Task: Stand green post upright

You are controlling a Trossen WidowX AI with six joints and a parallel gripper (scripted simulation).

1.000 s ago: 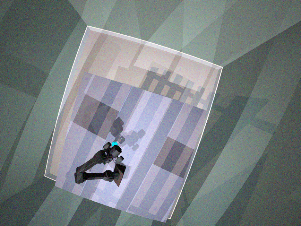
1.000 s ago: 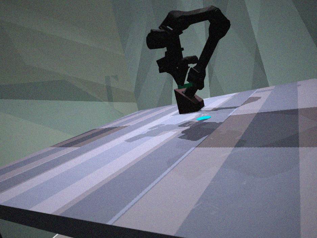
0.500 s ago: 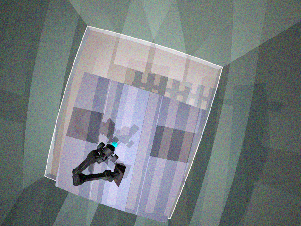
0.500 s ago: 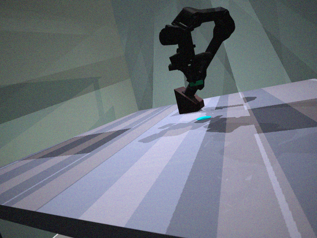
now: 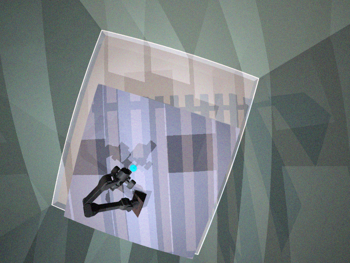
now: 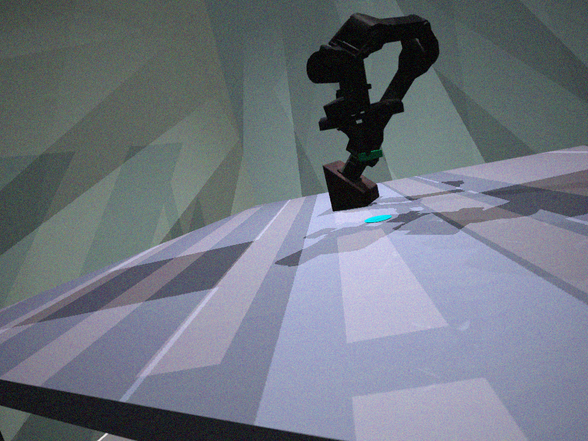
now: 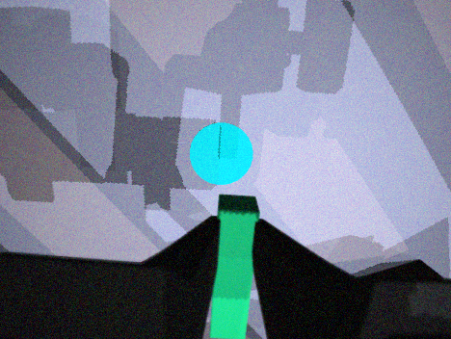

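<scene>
Right now my gripper tip is 140 mm above the cyan circle. Round my gripper tip: green post 20 mm behind, 10 mm to the left.
</scene>
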